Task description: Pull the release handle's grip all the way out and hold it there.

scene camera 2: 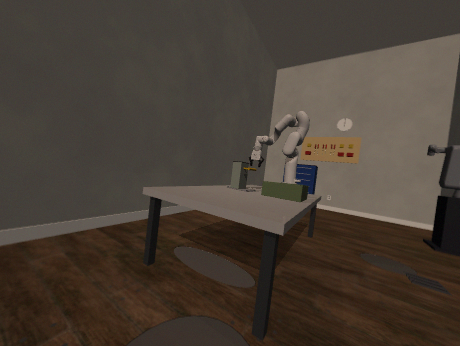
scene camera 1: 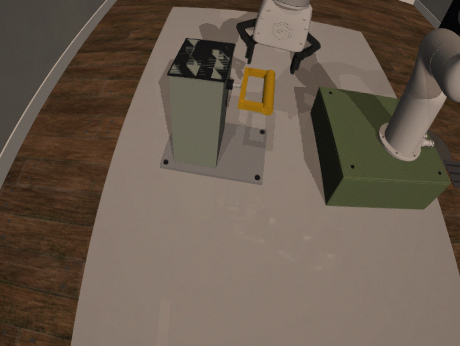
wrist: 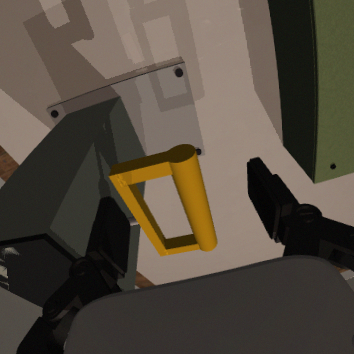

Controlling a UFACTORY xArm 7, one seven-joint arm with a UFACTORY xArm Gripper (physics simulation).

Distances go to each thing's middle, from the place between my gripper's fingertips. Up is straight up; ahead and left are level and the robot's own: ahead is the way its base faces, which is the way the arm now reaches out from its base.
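From the grey base plate [scene camera 1: 241,157], I find my hand 9 cm short of it and 5 cm to the right of it, while also being 23 cm above it.
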